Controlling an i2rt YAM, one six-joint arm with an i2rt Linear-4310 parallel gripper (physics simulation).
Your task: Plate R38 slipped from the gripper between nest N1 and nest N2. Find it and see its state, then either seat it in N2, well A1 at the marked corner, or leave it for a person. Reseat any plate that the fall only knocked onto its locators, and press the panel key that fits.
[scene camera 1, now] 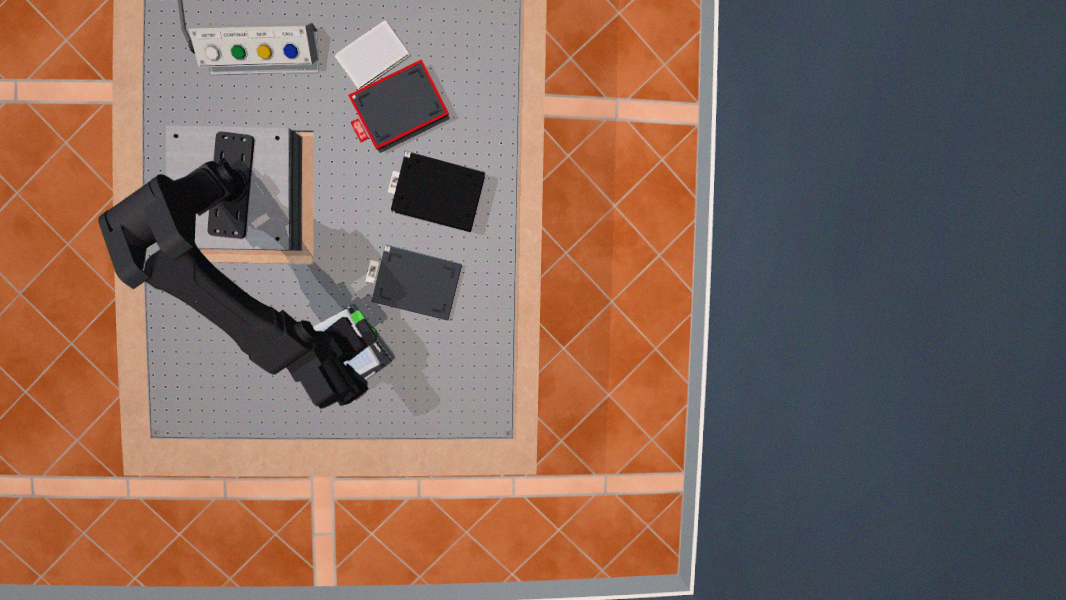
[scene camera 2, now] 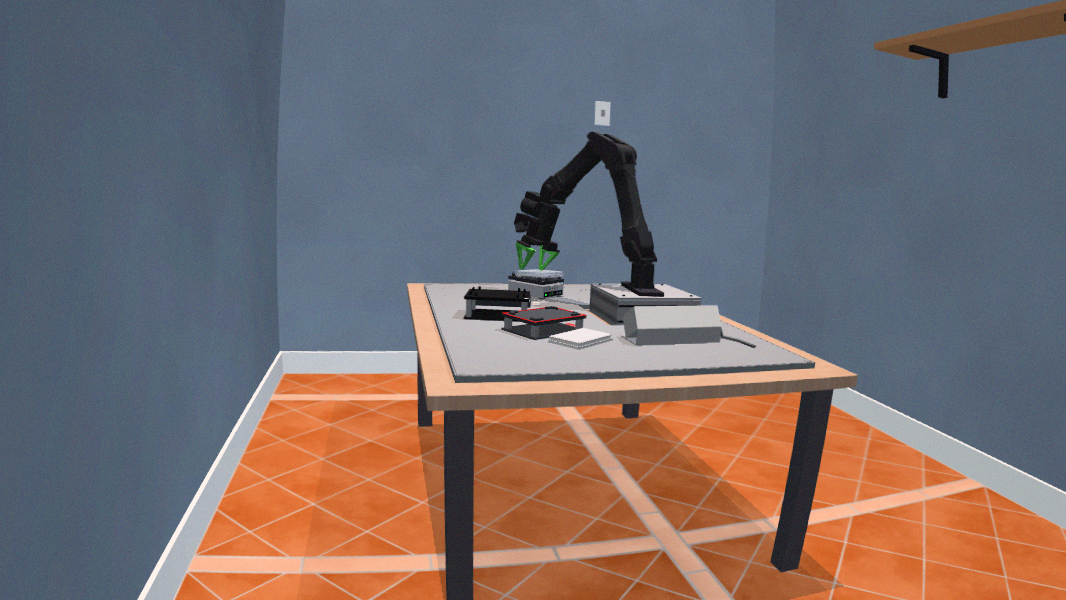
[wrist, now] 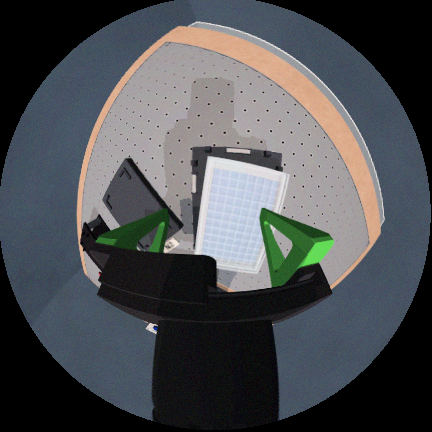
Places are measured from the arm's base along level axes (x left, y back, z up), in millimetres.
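Pixels of known places: gripper, fingertip midpoint: (scene camera 1: pixel 357 346) (scene camera 2: pixel 530 269) (wrist: pixel 213 212); arm's base, origin of the base link: (scene camera 1: pixel 231 185) (scene camera 2: pixel 641 290).
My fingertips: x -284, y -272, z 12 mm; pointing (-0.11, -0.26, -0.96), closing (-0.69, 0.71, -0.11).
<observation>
Ahead of a thing's pixels: the offset from my fingertips to its top centre. "spot": to the spot under its first point.
A clear-white multiwell plate {dx -7, dy +28, dz +0 mm} (scene camera 1: pixel 363 362) (scene camera 2: pixel 538 275) (wrist: pixel 240 215) lies on the dark-topped device {spot: dx -15, dy -39, dz -25 mm} (wrist: pixel 200 172) (scene camera 2: pixel 533 289), turned askew to it; its label is unreadable. My gripper (wrist: pixel 213 212) (scene camera 2: pixel 534 266) is open above it, green fingers apart; in the wrist view the right fingertip overlaps the plate's right side and the left one is off its left side. Nest N2 {dx +133, dy -96, dz -56 mm} (scene camera 1: pixel 417 283) (wrist: pixel 132 195) is dark grey with no plate on it. Nest N1 {dx +322, dy -123, dz -12 mm} (scene camera 1: pixel 438 192) (scene camera 2: pixel 497 295) has a black top. The key panel {dx +568, dy +267, dz +4 mm} (scene camera 1: pixel 253 35) has white, green, yellow and blue keys.
A red-rimmed nest {dx +487, dy -25, dz -34 mm} (scene camera 1: pixel 399 104) (scene camera 2: pixel 544 315) with a red tag stands beyond N1. A white flat rectangular piece {dx +589, dy +46, dz -66 mm} (scene camera 1: pixel 371 53) (scene camera 2: pixel 580 338) lies beside it. The arm's base plate (scene camera 1: pixel 182 145) stands at the table's left side in scene camera 1, below the panel.
</observation>
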